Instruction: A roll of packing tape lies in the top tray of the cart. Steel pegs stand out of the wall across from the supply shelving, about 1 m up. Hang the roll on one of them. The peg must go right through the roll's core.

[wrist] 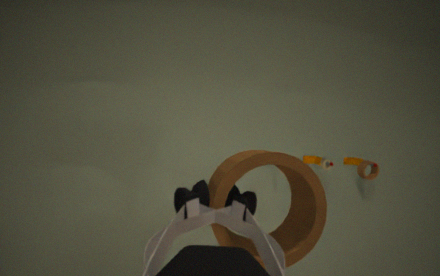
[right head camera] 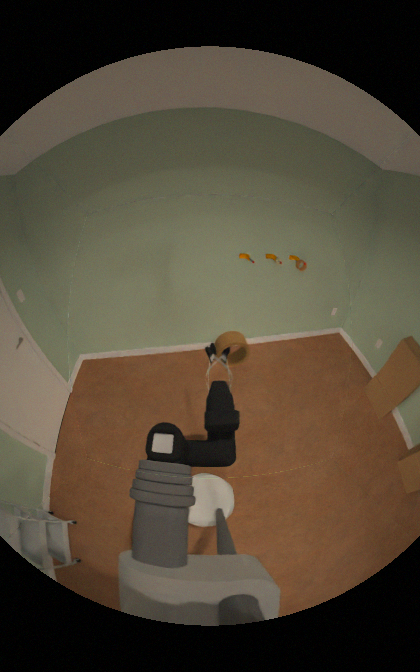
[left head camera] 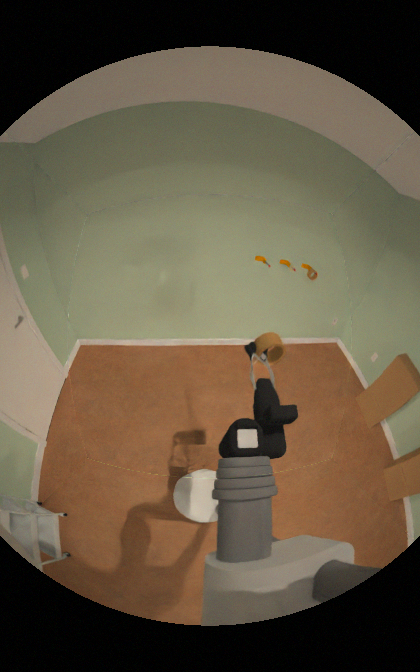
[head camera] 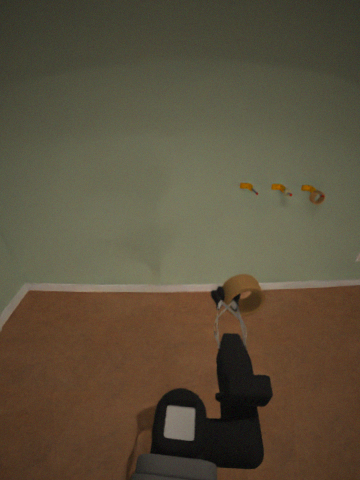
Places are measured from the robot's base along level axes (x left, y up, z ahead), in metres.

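Pixels of known places: gripper, fingertip midpoint: (wrist: 215, 196) (head camera: 225, 288).
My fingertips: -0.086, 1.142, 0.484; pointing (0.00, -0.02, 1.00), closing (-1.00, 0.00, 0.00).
Note:
For each thing: its top centre in the pictures, then the offset to it from my fingertips, as dx, dy, dz. "spot": a spot on its surface instead.
- tan tape roll, middle of its top: (wrist: 265, 149) (head camera: 246, 281) -0.041, +0.048, -0.021
- bare left peg, surface spot: (head camera: 246, 186) spot: -0.274, -0.087, +1.160
- middle peg, surface spot: (wrist: 312, 160) (head camera: 278, 187) spot: -0.527, -0.087, +1.192
- right peg, surface spot: (wrist: 353, 161) (head camera: 308, 188) spot: -0.780, -0.085, +1.222
- brown ring, middle of its top: (wrist: 368, 161) (head camera: 319, 191) -0.805, -0.068, +1.109
The tan tape roll (head camera: 235, 283) (left head camera: 269, 338) (right head camera: 231, 337) (wrist: 306, 200) is held upright, its core facing partly sideways. My gripper (head camera: 226, 297) (left head camera: 257, 351) (right head camera: 218, 353) (wrist: 215, 196) is shut on the roll's left wall, one finger outside and one in the core. Three pegs with orange mounts stand on the wall beyond, up and to the right: a bare left peg (head camera: 246, 186) (left head camera: 260, 259) (right head camera: 244, 256), a middle peg (head camera: 278, 187) (left head camera: 285, 263) (right head camera: 271, 257) (wrist: 312, 160) with a small pale ring, and a right peg (head camera: 307, 188) (left head camera: 306, 267) (right head camera: 294, 258) (wrist: 353, 161).
A brown ring (head camera: 311, 198) (wrist: 360, 171) hangs at the right peg. The white cart (left head camera: 34, 540) (right head camera: 44, 542) shows partly at lower left, below a door (left head camera: 22, 370) (right head camera: 25, 385). Brown boxes (left head camera: 392, 390) (right head camera: 395, 377) stand along the right wall. A white round disc (left head camera: 195, 495) (right head camera: 212, 500) lies low beside the arm.

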